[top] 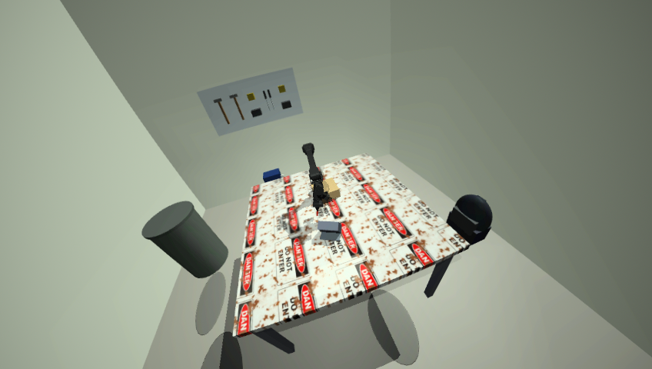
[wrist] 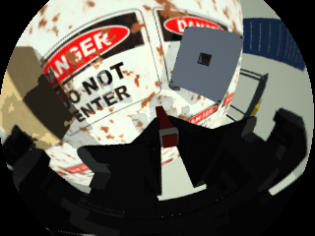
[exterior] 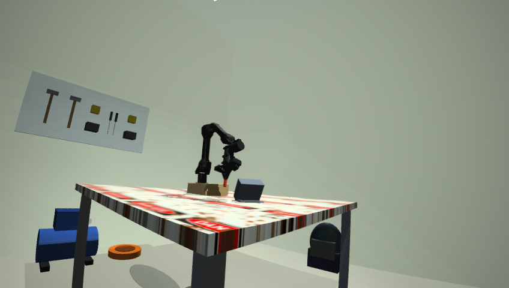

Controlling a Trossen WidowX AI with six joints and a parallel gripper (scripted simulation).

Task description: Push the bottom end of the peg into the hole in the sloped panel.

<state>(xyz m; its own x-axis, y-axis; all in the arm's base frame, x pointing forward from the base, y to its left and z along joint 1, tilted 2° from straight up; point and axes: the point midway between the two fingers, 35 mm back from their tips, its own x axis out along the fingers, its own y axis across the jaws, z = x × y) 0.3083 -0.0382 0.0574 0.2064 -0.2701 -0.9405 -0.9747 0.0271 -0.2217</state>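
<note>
Right now my gripper tip is 13 cm short of the grey sloped panel, 6 cm to the right of it and 5 cm above it. From my gripper tip the other things lie so: red peg: 2 cm above.
</note>
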